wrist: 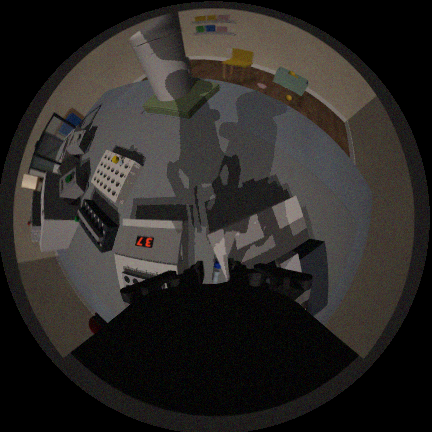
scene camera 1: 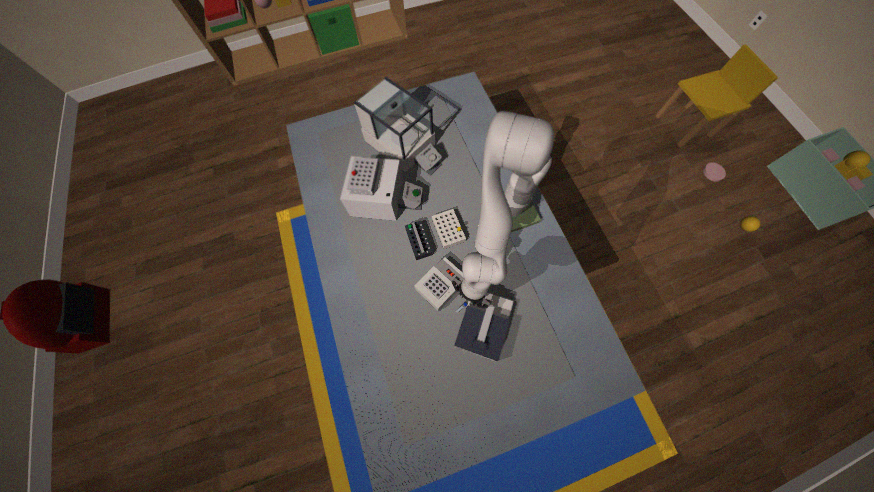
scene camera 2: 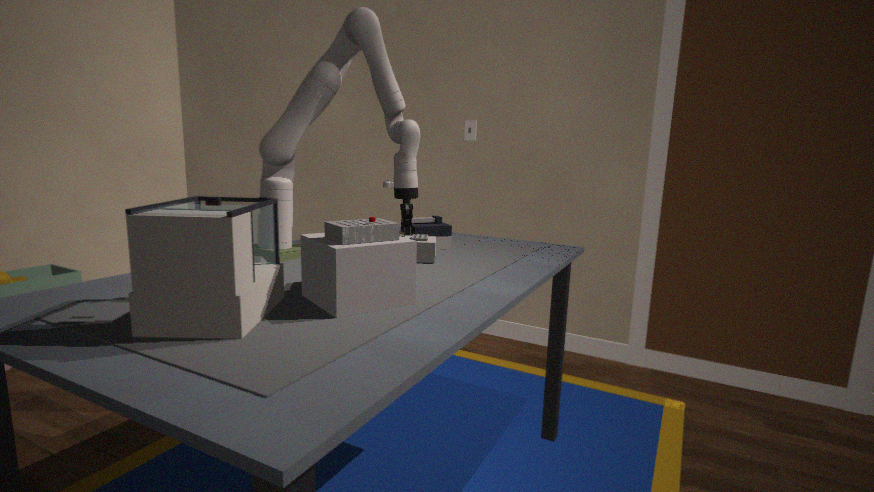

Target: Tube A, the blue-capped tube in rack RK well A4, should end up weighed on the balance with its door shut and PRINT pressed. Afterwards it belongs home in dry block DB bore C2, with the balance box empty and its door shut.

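Places are measured from the arm's base along level axes (x ahead, y right, z down), in metres.
Pixels of known places: gripper, between the fingertips: (wrist: 215,266); arm's base, origin of its link: (wrist: 173,90) (scene camera 1: 511,205).
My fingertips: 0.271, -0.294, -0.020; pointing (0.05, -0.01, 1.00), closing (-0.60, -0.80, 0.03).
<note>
Ahead of a thing's pixels: the offset from my fingertips to its middle, as dx, dy, dz. "pt": to the spot under its first point.
A blue-capped tube {+0.026, -0.016, +0.041} (scene camera 1: 462,306) (wrist: 216,274) lies on the table between the white dry block {+0.066, +0.080, +0.012} (scene camera 1: 428,298) (scene camera 2: 426,251) (wrist: 172,251) with a red "37" display and a dark-topped device. My gripper (scene camera 2: 406,232) (wrist: 215,266) is partly open and points down, its fingertips on either side of the tube in the wrist view, with nothing gripped. The arm partly hides the fingers in scene camera 1. A white rack {-0.017, +0.274, +0.031} (scene camera 1: 441,239) (wrist: 105,186) holds a yellow-capped tube. The glass-walled balance {+0.040, +0.682, -0.065} (scene camera 1: 374,135) (scene camera 2: 183,275) (wrist: 48,142) stands at the far end; I cannot tell its door's state.
The dark-topped device {-0.029, -0.090, -0.004} (scene camera 1: 470,336) (scene camera 2: 431,229) (wrist: 316,272) stands close beside the fingers. A black strip rack {+0.101, +0.260, +0.023} (scene camera 1: 419,238) (wrist: 98,225) has a green cap. A large white box {+0.169, +0.469, -0.039} (scene camera 1: 370,204) (scene camera 2: 366,275) carries a rack with a red cap. A control box {pt +0.071, +0.418, -0.024} (scene camera 1: 414,194) has a green button.
</note>
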